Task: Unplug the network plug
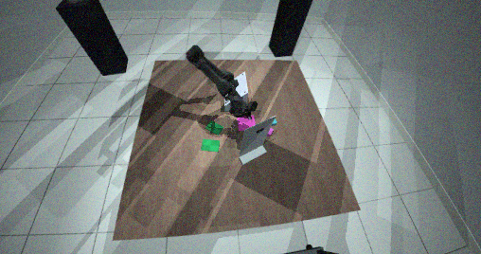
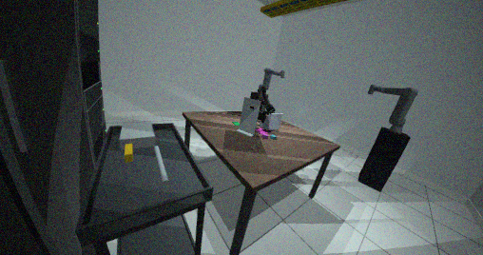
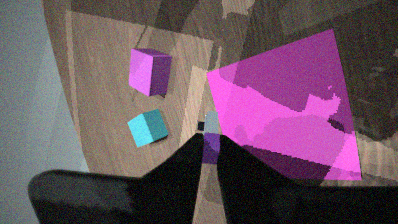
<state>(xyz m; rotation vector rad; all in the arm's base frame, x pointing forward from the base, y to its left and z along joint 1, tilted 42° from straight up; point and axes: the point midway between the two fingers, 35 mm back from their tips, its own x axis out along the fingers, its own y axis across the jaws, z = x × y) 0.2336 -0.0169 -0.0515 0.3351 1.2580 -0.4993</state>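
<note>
Now: the magenta patch 9 cm below my gripper tip, 1 cm to the right of it and 1 cm behind it. The rest, counted from my gripper tip: purple plug right at my gripper tip; grey panel 20 cm ahead, 6 cm above, 3 cm to the right.
</note>
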